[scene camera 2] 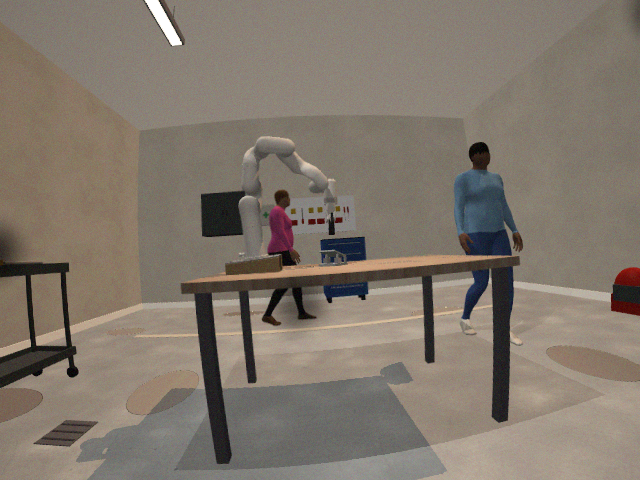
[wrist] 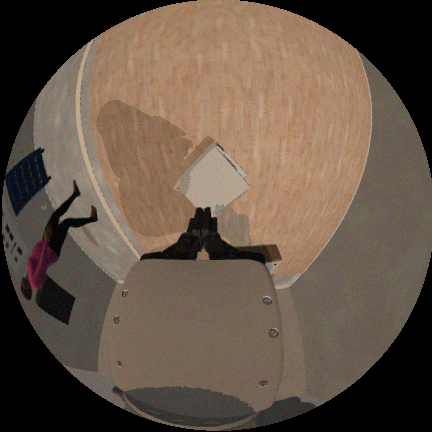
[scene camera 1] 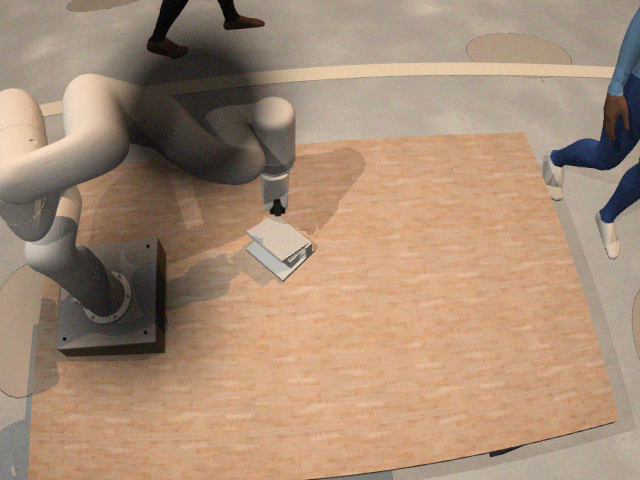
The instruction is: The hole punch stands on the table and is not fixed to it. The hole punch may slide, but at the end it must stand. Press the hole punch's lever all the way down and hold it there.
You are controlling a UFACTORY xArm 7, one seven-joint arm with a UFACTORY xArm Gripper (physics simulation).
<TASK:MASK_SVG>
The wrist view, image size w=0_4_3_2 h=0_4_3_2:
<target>hole punch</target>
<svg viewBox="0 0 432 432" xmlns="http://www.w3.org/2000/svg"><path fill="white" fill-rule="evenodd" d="M215 140L178 178L180 183L176 188L195 207L204 209L210 206L211 216L250 187L243 178L246 175L244 170Z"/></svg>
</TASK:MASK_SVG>
